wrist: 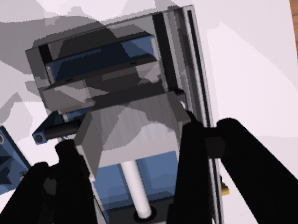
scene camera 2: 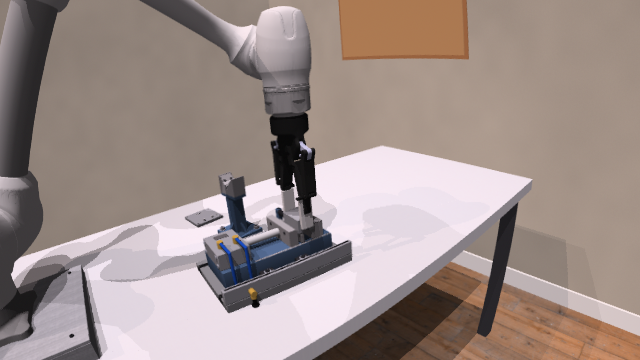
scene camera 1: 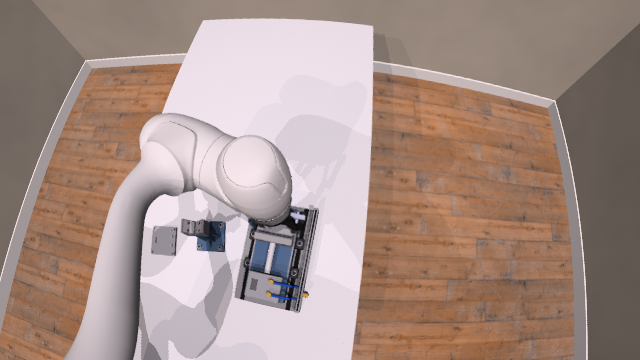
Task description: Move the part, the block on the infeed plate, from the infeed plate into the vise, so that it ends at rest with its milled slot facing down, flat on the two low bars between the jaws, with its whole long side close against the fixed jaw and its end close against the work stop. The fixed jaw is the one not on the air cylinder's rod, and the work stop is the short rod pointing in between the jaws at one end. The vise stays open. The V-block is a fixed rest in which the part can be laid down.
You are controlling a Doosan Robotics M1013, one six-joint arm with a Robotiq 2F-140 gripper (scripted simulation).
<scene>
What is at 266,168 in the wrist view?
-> My gripper.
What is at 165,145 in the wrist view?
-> A moving jaw.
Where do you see a cylinder rod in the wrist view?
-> At 130,169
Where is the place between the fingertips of my gripper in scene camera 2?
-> At 298,222
</scene>
